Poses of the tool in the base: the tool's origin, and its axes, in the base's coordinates. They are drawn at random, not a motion.
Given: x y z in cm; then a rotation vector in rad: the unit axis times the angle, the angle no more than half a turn.
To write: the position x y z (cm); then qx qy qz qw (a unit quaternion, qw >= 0). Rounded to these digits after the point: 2 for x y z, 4 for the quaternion.
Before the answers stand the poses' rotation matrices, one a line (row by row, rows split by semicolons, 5 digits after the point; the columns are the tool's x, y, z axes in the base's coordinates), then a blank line. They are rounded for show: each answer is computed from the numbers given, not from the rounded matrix.
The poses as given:
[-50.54, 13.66, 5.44, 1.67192, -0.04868, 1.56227]
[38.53, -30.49, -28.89, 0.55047, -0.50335, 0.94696]
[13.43, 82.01, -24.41, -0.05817, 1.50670, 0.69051]
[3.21, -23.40, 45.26, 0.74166, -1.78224, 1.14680]
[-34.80, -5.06, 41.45, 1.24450, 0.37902, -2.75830]
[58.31, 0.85, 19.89, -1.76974, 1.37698, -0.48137]
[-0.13, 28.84, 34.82, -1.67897, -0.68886, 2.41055]
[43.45, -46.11, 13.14, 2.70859, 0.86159, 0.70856]
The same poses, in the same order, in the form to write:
0.22682 -0.53985 0.81063; 0.48833 -0.65709 -0.57424; 0.84266 0.52611 0.11459
0.49130 -0.85627 -0.15944; 0.61116 0.46934 -0.63734; 0.62057 0.21568 0.75391
-0.08617 -0.44943 0.88915; 0.38012 0.81013 0.44632; -0.92092 0.37644 0.10103
-0.44730 -0.82481 -0.34584; -0.02704 0.39897 -0.91656; 0.89397 -0.40063 -0.20077
-0.66344 0.18422 -0.72520; 0.01822 -0.96495 -0.26179; -0.74801 -0.18689 0.63683
0.32791 -0.61229 0.71943; -0.92715 -0.06246 0.36944; -0.18127 -0.78817 -0.58816
-0.37542 0.15407 -0.91396; 0.35212 -0.88845 -0.29440; -0.85736 -0.43235 0.27929
0.71322 0.48686 0.50427; 0.58879 -0.80647 -0.05412; 0.38033 0.33551 -0.86185

[-50.54, 13.66, 5.44, 0.6651, -0.0194, 0.6215, 0.4136]
[38.53, -30.49, -28.89, 0.2589, -0.2367, 0.4453, 0.8238]
[13.43, 82.01, -24.41, -0.0259, 0.6699, 0.3070, 0.6755]
[3.21, -23.40, 45.26, 0.2977, -0.7154, 0.4603, 0.4333]
[-34.80, -5.06, 41.45, 0.4076, 0.1242, -0.9035, 0.0459]
[58.31, 0.85, 19.89, -0.7033, 0.5472, -0.1913, 0.4115]
[-0.13, 28.84, 34.82, -0.5554, -0.2279, 0.7974, 0.0621]
[43.45, -46.11, 13.14, 0.9194, 0.2925, 0.2405, 0.1059]

